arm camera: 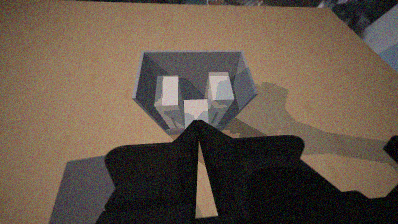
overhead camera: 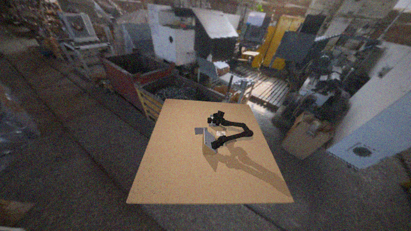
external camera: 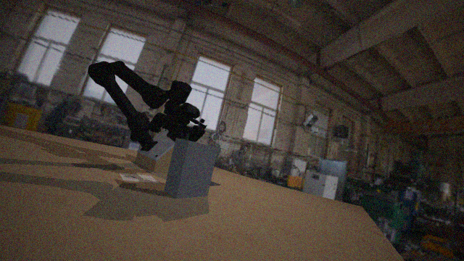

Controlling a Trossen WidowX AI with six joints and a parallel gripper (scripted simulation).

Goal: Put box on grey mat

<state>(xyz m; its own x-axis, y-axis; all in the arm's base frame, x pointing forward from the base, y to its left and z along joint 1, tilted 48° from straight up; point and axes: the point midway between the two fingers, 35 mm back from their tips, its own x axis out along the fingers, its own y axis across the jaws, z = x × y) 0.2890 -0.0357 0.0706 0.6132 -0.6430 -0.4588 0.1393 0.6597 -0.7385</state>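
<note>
Now: gripper tip 100 mm past the paper, 70 mm to the left of it and 120 mm above it. Also, from my gripper tip: grey mat (40 mm behind, 150 mm to the left, 120 mm below).
</note>
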